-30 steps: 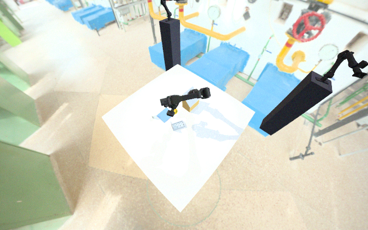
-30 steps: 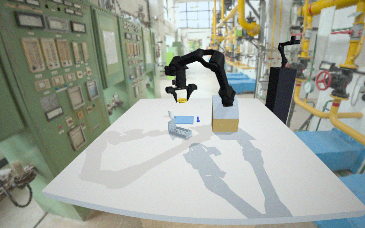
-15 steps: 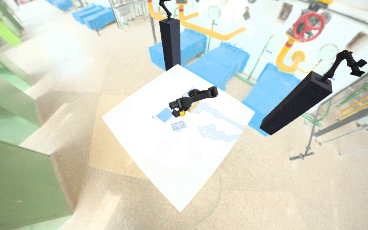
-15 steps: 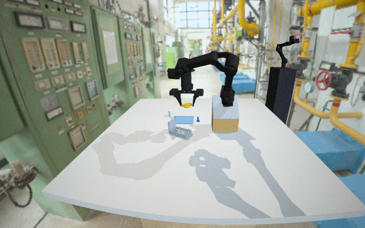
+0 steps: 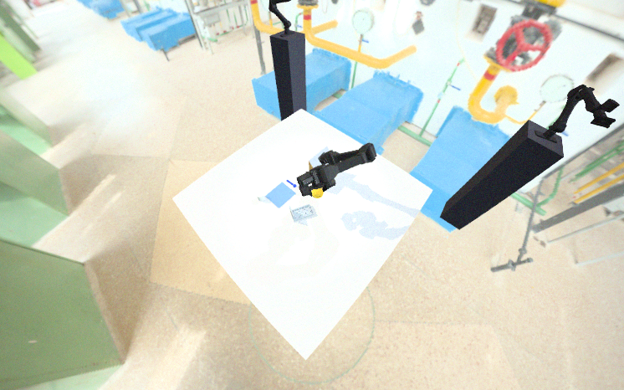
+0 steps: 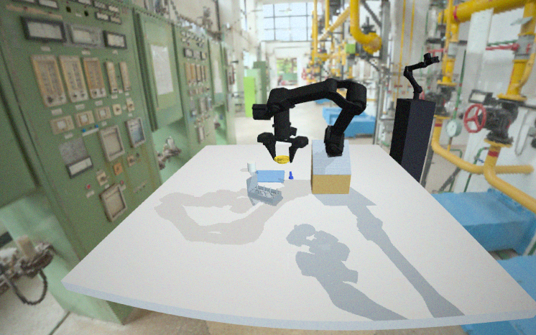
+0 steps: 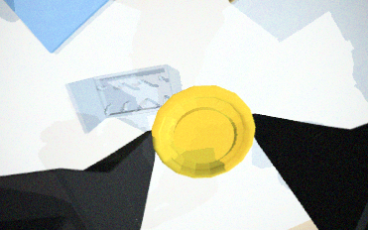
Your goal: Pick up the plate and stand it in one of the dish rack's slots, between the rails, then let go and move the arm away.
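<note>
The grey dish rack is 80 mm ahead of my gripper tip, 50 mm to the right of it and 160 mm below it. Round my gripper tip: blue utensil: 40 mm behind, 240 mm to the right, 180 mm below; light blue mat: 70 mm ahead, 250 mm to the right, 180 mm below; yellow plate: 10 mm above.
</note>
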